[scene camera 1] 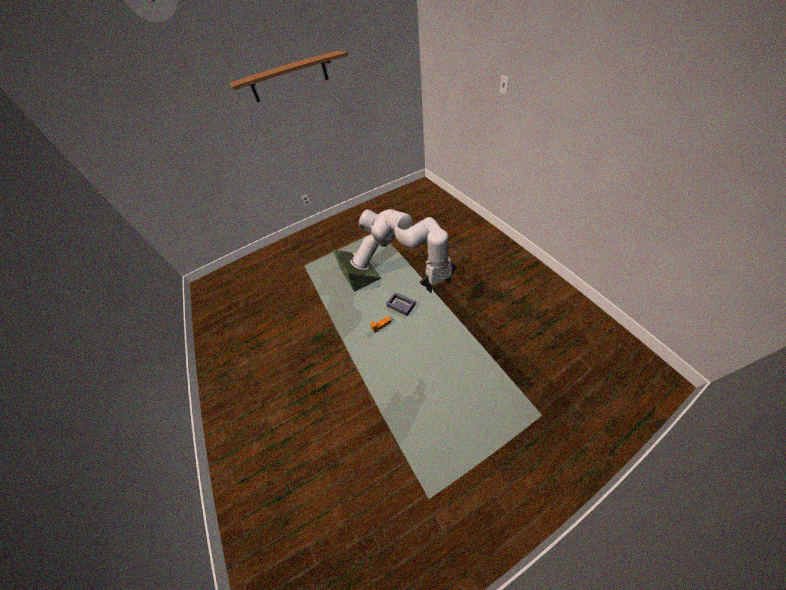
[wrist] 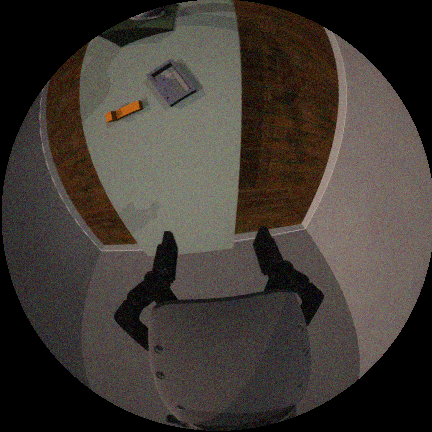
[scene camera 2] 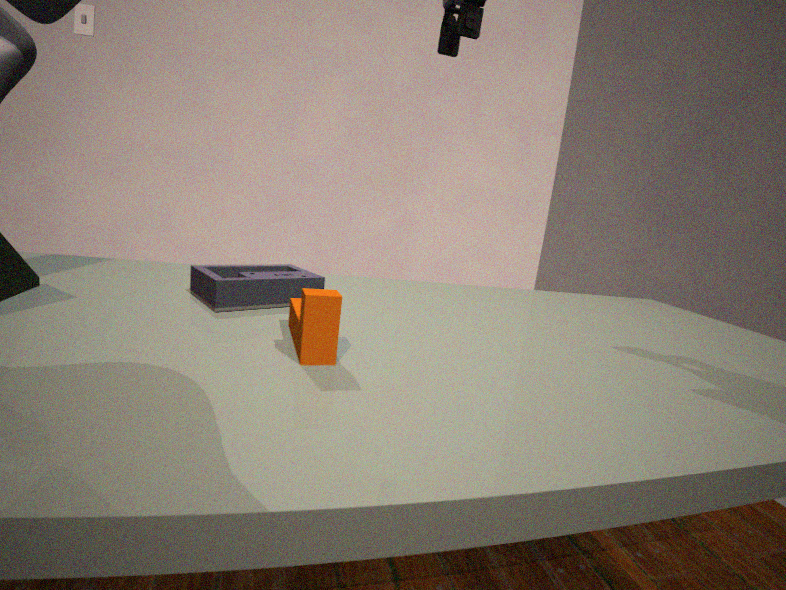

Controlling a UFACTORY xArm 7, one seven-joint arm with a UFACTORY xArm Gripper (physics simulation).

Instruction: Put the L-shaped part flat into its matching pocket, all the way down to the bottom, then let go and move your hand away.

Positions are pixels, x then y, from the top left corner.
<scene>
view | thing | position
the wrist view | my gripper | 216,237
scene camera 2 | orange L-shaped part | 314,319
</scene>
